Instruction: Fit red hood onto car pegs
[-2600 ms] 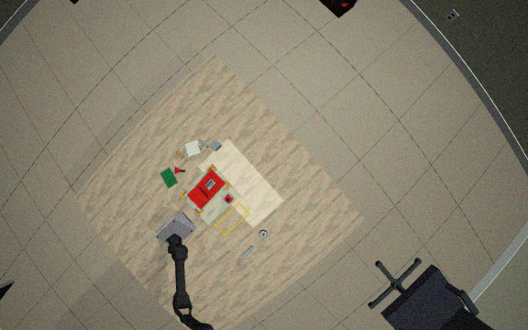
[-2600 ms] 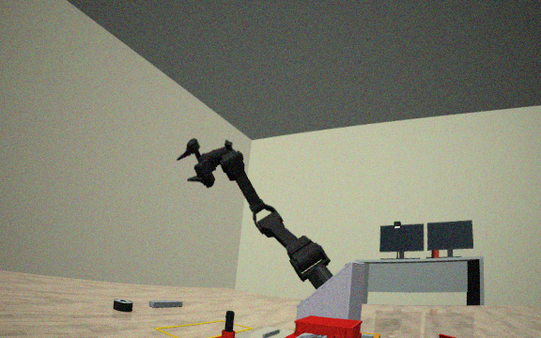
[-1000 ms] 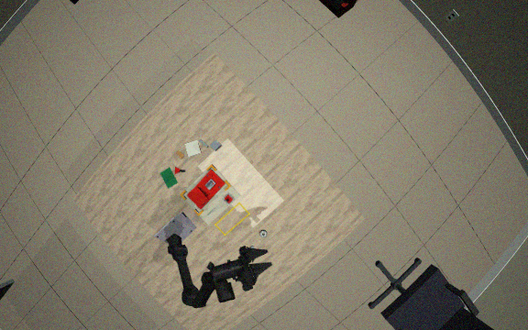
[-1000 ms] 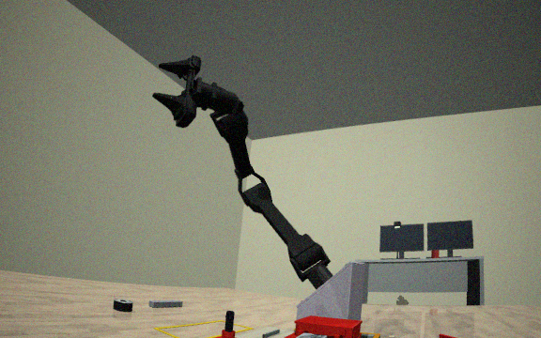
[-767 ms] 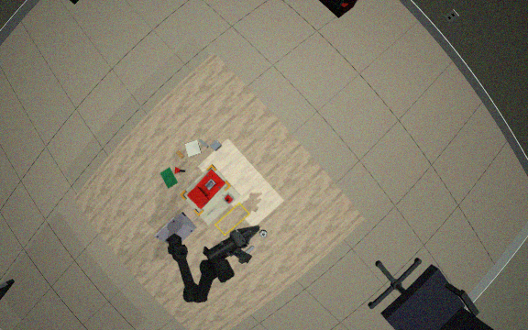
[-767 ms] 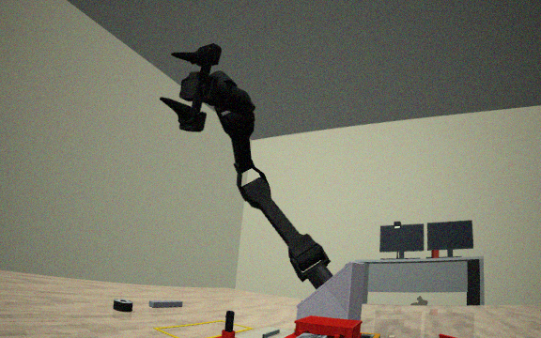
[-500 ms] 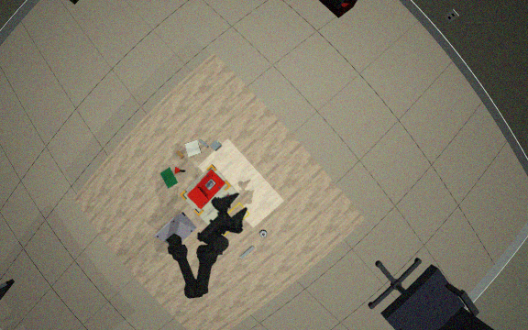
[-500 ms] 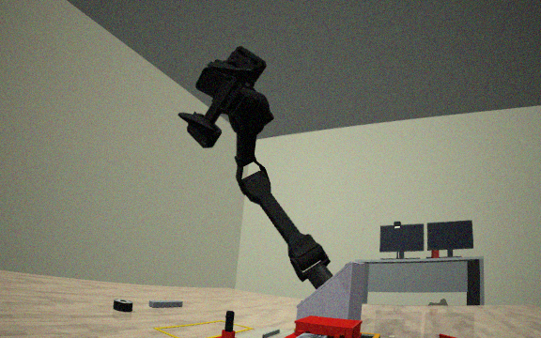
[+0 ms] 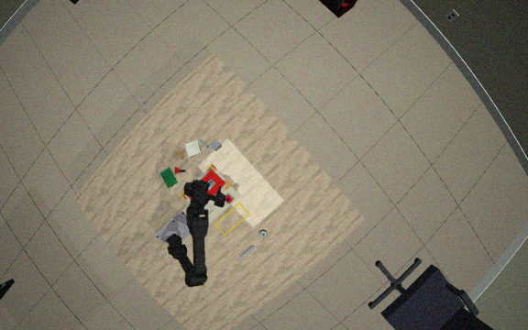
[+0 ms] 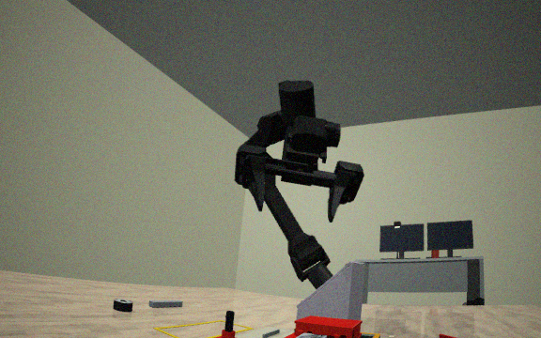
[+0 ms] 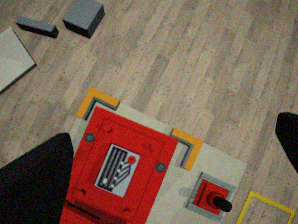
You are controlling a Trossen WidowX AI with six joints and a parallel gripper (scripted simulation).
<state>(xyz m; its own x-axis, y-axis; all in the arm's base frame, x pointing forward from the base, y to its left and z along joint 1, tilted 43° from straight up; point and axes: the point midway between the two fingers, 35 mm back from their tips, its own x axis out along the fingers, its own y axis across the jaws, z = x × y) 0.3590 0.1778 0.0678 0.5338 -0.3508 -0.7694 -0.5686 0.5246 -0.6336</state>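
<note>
Now: gripper tip 14 cm past the red hood and 17 cm above it. Round my gripper tip: white block (1 cm behind, 23 cm to the left, 20 cm below); then grey block (10 cm ahead, 16 cm to the left, 19 cm below); then grey engine block (4 cm behind, 2 cm to the left, 18 cm below).
</note>
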